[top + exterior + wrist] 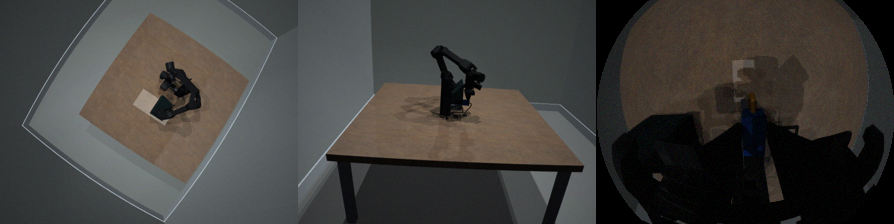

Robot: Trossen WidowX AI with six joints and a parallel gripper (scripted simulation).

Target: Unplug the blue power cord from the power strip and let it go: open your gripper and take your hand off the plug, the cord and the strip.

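My gripper tip is now 3 cm to the left of the blue plug and 1 cm above it.
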